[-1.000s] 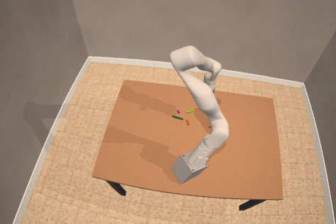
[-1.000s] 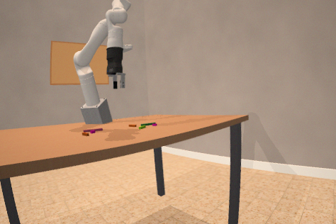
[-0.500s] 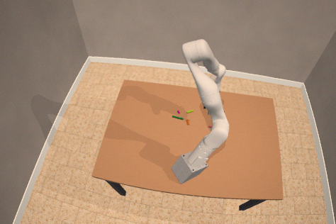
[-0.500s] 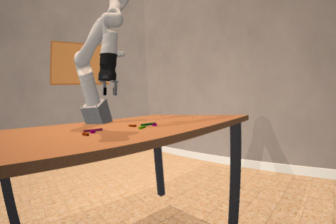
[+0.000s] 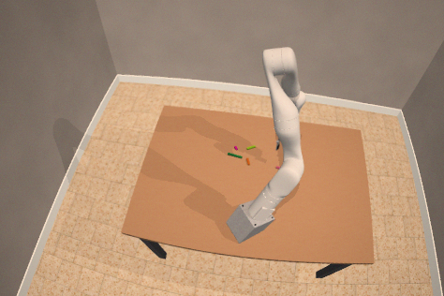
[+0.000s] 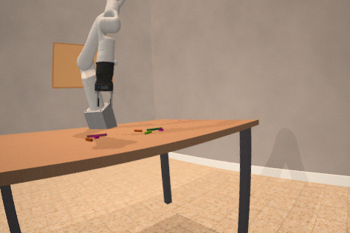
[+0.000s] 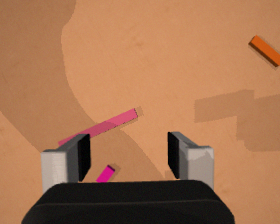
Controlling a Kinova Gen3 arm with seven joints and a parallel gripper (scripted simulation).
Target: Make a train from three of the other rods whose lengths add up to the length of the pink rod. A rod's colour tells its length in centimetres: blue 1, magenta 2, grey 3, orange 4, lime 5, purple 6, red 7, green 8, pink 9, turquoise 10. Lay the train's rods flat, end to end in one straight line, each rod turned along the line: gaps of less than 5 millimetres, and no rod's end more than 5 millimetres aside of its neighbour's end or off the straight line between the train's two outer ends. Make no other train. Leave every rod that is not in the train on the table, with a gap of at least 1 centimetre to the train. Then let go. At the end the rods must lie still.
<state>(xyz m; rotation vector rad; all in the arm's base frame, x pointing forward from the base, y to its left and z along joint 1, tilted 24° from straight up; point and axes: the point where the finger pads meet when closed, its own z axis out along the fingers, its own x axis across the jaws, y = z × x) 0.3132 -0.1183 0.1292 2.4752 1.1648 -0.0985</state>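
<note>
Now: hand 140 mm above the pink rod, 40 mm past it and 30 mm to the left of it. From my hand the other things lie so: green rod (230 mm to the left, 140 mm below, 70 mm ahead); then lime rod (140 mm to the left, 140 mm below, 110 mm ahead).
</note>
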